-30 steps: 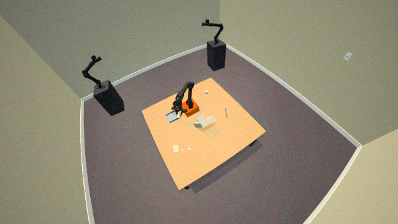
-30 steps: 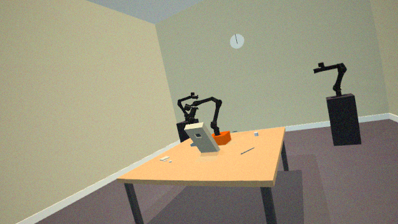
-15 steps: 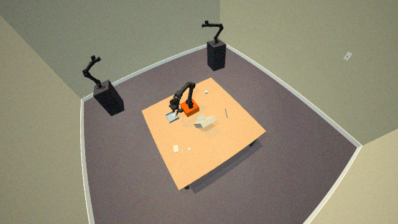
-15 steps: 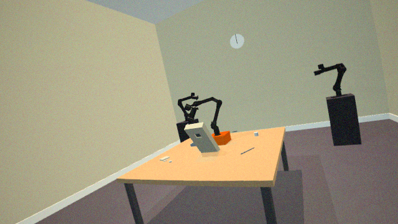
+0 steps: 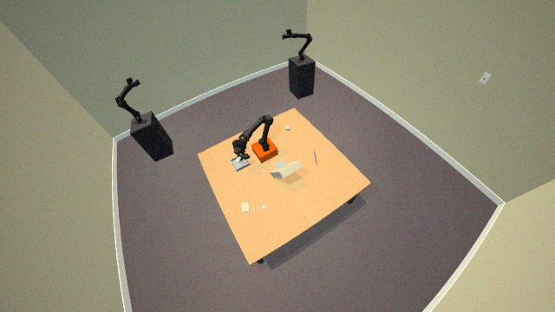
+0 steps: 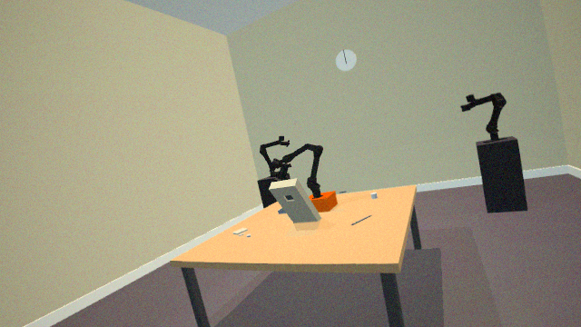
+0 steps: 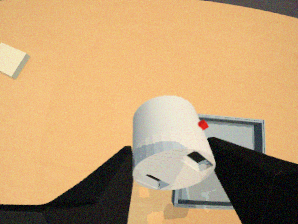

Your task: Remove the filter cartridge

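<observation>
My gripper tip is 19 cm above the blue-grey tray and 11 cm past it. From my gripper tip the other things lie so: pale card 37 cm ahead, 20 cm below, 12 cm to the right; round filter cartridge right at my gripper tip; grey service panel 32 cm to the left, 26 cm ahead, 5 cm below.
</observation>
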